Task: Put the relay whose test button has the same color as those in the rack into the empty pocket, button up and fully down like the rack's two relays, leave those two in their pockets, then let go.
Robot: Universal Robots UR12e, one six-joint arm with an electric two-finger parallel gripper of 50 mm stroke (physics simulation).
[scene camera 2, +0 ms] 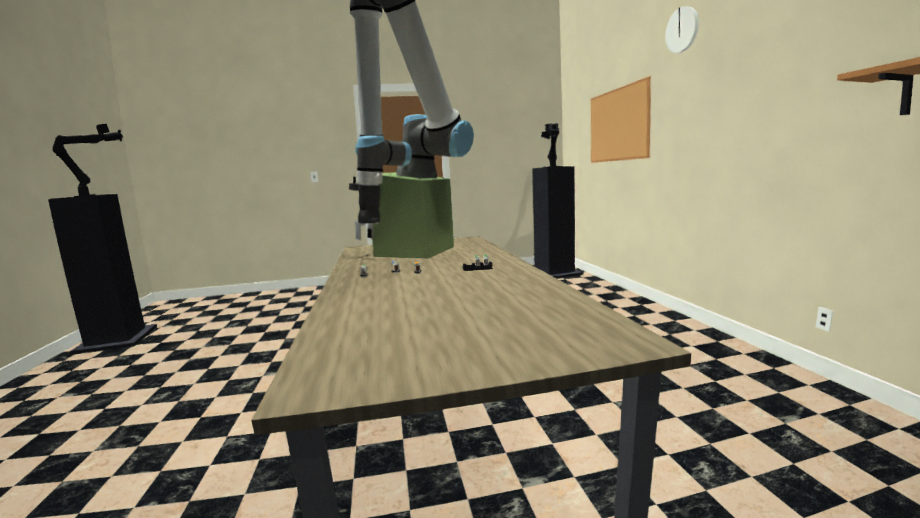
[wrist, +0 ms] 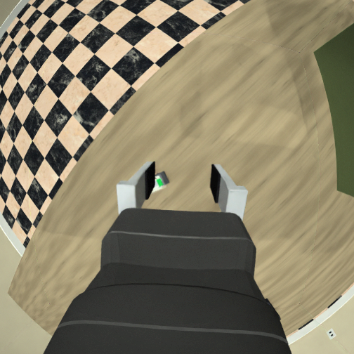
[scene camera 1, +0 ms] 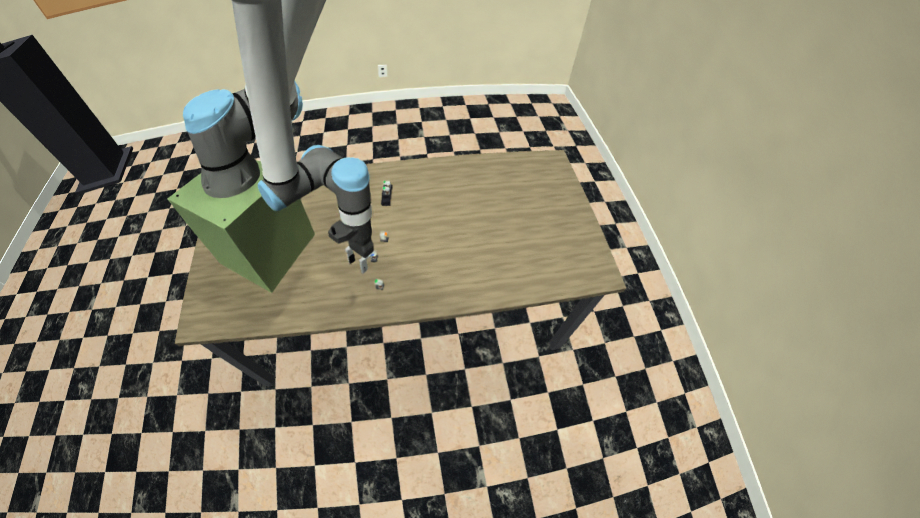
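Note:
My gripper is open and empty, high above the table. The green-button relay stands on the table below it; in the wrist view it shows just inside the left finger, partly hidden by it. The blue-button relay and the orange-button relay stand apart on the table. The black rack holds two green-button relays at one end; the pocket at its other end is empty.
The wooden table carries the rack and loose relays. The green robot base block stands at the table's end. The loose relays stand in a spaced row leading away from the rack.

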